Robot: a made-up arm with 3 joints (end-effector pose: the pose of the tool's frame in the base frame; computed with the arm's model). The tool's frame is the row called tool.
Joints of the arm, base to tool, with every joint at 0 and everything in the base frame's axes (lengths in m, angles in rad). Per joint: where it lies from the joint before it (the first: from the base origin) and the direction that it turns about. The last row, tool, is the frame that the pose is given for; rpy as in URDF.
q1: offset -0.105 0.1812 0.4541 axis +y
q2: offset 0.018 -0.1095 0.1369 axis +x
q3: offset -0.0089 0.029 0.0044 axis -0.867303 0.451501 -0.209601
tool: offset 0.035 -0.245 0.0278 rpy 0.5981 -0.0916 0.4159
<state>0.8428 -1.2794 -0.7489</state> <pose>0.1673 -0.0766 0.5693 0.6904 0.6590 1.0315</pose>
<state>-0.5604 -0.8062 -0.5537</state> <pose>-0.1614 -0.1165 0.6913 -0.1535 -0.5147 0.7718</pose>
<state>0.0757 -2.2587 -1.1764</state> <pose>0.0559 0.0348 0.7672 -0.3046 0.6751 0.8359</pose>
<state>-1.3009 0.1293 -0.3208</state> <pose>-0.1659 -0.1349 0.5343 -0.8962 -1.1776 1.9481</pose>
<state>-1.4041 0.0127 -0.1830</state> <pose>-0.2251 -0.1443 0.5277 -0.9684 -1.1404 1.7786</pose>
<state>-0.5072 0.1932 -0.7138</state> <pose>-0.0283 -0.0898 0.5055 0.9819 -1.1799 0.5137</pose>
